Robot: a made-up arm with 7 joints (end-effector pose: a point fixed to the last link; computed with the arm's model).
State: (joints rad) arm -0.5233 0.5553 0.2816 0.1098 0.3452 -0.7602 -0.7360
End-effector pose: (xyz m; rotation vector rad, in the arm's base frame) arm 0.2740 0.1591 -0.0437 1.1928 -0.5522 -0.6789
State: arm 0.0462 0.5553 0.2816 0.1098 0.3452 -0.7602 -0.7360
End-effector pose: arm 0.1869 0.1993 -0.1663 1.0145 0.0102 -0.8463
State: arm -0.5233 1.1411 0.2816 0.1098 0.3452 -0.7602 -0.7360
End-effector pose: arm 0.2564 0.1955 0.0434 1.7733 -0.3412 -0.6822
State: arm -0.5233 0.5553 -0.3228 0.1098 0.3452 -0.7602 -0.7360
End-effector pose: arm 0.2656 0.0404 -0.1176 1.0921 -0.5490 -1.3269
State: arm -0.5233 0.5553 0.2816 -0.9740 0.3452 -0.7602 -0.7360
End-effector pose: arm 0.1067 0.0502 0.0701 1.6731 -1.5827 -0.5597
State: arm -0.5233 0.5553 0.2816 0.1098 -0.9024 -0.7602 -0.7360
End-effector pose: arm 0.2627 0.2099 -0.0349 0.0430 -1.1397 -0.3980
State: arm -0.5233 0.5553 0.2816 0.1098 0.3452 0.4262 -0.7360
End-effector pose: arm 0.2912 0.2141 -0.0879 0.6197 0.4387 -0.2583
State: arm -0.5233 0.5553 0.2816 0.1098 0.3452 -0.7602 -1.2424
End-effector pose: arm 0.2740 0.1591 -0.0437 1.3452 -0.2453 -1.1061
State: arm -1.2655 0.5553 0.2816 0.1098 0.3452 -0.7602 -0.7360
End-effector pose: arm 0.2620 0.1062 0.1497 1.3339 -1.2887 -0.3830
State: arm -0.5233 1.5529 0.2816 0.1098 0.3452 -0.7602 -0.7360
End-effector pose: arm 0.2383 0.1884 0.1086 2.1716 -0.1570 -0.6576
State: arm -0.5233 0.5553 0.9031 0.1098 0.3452 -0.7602 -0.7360
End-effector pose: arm 0.2019 0.2754 0.0007 1.2108 -0.5187 -0.0108
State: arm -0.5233 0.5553 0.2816 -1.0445 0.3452 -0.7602 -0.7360
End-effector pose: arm 0.0917 0.0455 0.0701 1.6980 -1.6529 -0.5455
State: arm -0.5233 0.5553 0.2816 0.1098 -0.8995 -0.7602 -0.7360
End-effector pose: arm 0.2627 0.2098 -0.0348 0.0458 -1.1387 -0.3988
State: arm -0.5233 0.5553 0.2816 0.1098 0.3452 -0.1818 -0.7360
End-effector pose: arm 0.2926 0.1862 -0.0608 0.9320 -0.0540 -0.4813
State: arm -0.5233 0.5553 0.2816 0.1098 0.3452 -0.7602 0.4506
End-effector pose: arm 0.2740 0.1591 -0.0437 0.6684 -1.1052 0.3376
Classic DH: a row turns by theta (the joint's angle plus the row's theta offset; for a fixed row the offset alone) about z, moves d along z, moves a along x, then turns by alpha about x. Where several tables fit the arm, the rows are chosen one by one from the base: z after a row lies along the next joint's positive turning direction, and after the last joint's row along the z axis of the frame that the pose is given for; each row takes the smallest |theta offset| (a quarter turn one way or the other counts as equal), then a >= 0, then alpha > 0; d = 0 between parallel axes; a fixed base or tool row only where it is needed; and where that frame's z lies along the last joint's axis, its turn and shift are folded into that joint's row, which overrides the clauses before.
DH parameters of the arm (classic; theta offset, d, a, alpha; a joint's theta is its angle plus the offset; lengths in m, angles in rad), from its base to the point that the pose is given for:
base (fixed): -0.071 0 0 -1.3004
joint 1: -1.3111 0.0604 -0.0216 -1.5708
joint 2: 1.2915 0.0005 -0.006 1.5708
joint 3: 1.5708 -0.1588 0.0122 -1.5708
joint 4: 1.5708 0.003 0.0148 1.5708
joint 5: 0 0.174 -0.0004 -1.5708
joint 6: -1.5708 0 0.065 1.5708
joint 7: 0 0.0001 0 0

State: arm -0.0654 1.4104 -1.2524 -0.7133 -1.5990 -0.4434 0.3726
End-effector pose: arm 0.0587 0.0528 -0.1917 -0.5776 1.0472 -0.1577
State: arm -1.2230 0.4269 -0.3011 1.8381 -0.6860 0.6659 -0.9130
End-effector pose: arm 0.2722 0.1806 -0.2491 -0.7717 1.1710 -0.3429
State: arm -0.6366 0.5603 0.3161 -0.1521 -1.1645 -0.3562 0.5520
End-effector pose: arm 0.2662 0.1783 0.0288 -0.9280 -0.7696 0.4216
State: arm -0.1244 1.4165 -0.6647 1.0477 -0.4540 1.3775 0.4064
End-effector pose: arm 0.0201 0.4088 -0.1029 1.4474 2.2460 1.5079
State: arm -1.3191 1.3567 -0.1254 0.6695 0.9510 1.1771 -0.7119
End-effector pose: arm 0.2142 0.3192 0.1519 0.7763 0.8757 1.2295
